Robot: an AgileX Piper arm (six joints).
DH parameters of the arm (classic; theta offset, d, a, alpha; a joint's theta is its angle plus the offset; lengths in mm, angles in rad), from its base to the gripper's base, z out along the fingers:
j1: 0 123 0 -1.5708
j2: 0.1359 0 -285 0
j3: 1.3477 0 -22 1.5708
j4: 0 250.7 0 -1.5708
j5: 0 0 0 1.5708
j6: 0 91 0 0
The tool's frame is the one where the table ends.
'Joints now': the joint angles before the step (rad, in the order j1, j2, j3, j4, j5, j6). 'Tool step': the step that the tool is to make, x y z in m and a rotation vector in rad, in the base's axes. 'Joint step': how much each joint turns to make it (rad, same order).
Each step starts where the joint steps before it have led.
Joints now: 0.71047 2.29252 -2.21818 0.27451 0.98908 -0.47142
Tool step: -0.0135 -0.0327 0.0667 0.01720 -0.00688 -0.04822
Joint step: -0.03259 -0.13200 -0.02536 -0.02246 0.13199 0.06035
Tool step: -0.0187 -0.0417 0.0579 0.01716 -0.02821 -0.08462
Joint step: -0.04082 -0.15087 0.02434 -0.04068 0.08163 0.06775
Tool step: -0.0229 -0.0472 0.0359 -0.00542 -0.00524 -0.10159
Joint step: -0.05305 -0.16561 0.10620 -0.04189 0.04892 0.05716
